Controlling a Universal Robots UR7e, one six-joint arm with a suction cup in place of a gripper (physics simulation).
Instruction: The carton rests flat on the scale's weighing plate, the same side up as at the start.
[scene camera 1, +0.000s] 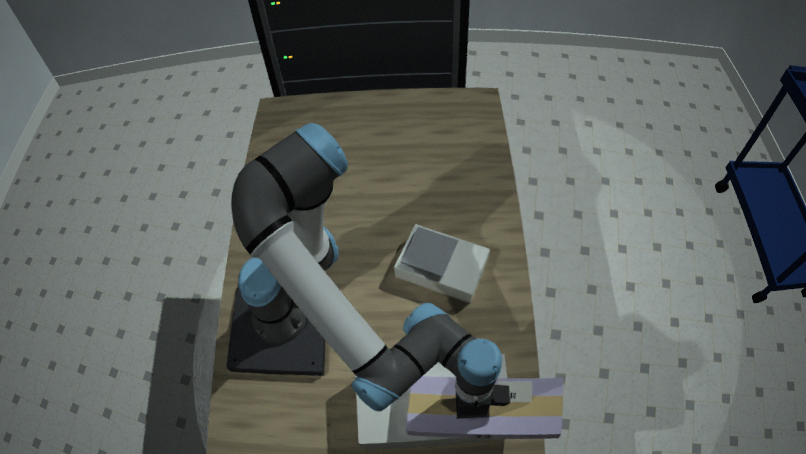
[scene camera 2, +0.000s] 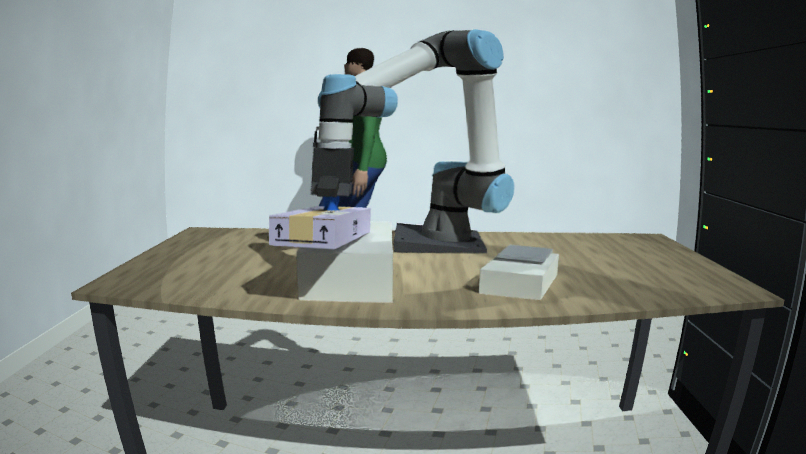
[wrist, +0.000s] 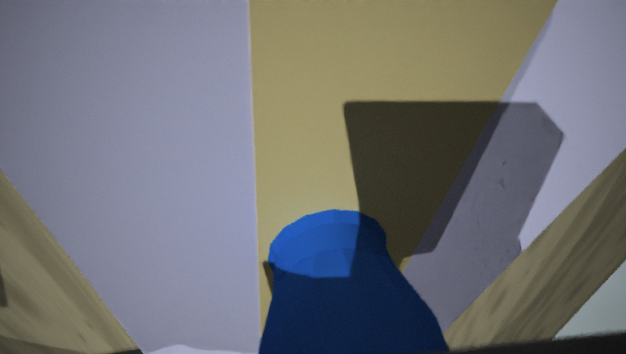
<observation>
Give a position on my suction cup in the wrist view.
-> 333, 278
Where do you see a scale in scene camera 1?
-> At 437, 261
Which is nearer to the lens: the lilac carton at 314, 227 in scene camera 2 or the large white box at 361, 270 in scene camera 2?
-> The lilac carton.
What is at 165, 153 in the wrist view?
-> A lilac carton.
</observation>
